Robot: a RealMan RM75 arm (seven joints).
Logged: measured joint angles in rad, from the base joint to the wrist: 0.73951, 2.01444, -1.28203, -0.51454, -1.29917, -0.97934, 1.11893; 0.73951, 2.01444, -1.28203, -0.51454, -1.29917, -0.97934, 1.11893; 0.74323, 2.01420, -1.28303, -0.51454, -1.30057, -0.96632, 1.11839; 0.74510, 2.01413, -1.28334, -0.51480, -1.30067, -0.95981, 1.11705; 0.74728, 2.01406, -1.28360, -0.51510, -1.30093, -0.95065, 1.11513; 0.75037, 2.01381, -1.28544, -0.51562, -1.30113, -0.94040, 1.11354; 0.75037, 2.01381, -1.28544, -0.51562, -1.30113, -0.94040, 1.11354; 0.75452, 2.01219, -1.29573, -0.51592, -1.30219, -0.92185, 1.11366; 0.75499, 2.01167, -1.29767, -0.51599, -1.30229, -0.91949, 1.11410; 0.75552, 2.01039, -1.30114, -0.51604, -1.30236, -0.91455, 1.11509; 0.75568, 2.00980, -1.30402, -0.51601, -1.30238, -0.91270, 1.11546; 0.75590, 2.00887, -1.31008, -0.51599, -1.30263, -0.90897, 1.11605; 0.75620, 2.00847, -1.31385, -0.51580, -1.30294, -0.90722, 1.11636; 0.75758, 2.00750, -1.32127, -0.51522, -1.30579, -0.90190, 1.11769; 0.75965, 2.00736, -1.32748, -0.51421, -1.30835, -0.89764, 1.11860; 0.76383, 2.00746, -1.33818, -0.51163, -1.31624, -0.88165, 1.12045; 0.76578, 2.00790, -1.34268, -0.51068, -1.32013, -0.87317, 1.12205; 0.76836, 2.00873, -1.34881, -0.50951, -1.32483, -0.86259, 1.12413; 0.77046, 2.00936, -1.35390, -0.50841, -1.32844, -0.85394, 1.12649; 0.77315, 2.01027, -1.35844, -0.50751, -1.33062, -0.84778, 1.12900
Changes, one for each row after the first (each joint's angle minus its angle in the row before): 0.00000, 0.00000, 0.00000, 0.00000, 0.00000, 0.00000, 0.00000; 0.00372, -0.00024, -0.00100, 0.00000, -0.00140, 0.01302, -0.00054; 0.00187, -0.00007, -0.00031, -0.00026, -0.00010, 0.00651, -0.00134; 0.00218, -0.00007, -0.00026, -0.00030, -0.00026, 0.00916, -0.00192; 0.00309, -0.00025, -0.00184, -0.00052, -0.00020, 0.01025, -0.00159; 0.00000, 0.00000, 0.00000, 0.00000, 0.00000, 0.00000, 0.00000; 0.00415, -0.00162, -0.01029, -0.00030, -0.00106, 0.01855, 0.00012; 0.00047, -0.00052, -0.00194, -0.00007, -0.00010, 0.00236, 0.00044; 0.00053, -0.00128, -0.00347, -0.00005, -0.00007, 0.00494, 0.00099; 0.00016, -0.00059, -0.00288, 0.00003, -0.00002, 0.00185, 0.00037; 0.00022, -0.00093, -0.00606, 0.00002, -0.00025, 0.00373, 0.00059; 0.00030, -0.00040, -0.00377, 0.00019, -0.00031, 0.00175, 0.00031; 0.00138, -0.00097, -0.00742, 0.00058, -0.00285, 0.00532, 0.00133; 0.00207, -0.00014, -0.00621, 0.00101, -0.00256, 0.00426, 0.00091; 0.00418, 0.00010, -0.01070, 0.00258, -0.00789, 0.01599, 0.00185; 0.00195, 0.00044, -0.00450, 0.00095, -0.00389, 0.00848, 0.00160; 0.00258, 0.00083, -0.00613, 0.00117, -0.00470, 0.01058, 0.00208; 0.00210, 0.00063, -0.00509, 0.00110, -0.00361, 0.00865, 0.00236; 0.00269, 0.00091, -0.00454, 0.00090, -0.00218, 0.00616, 0.00251
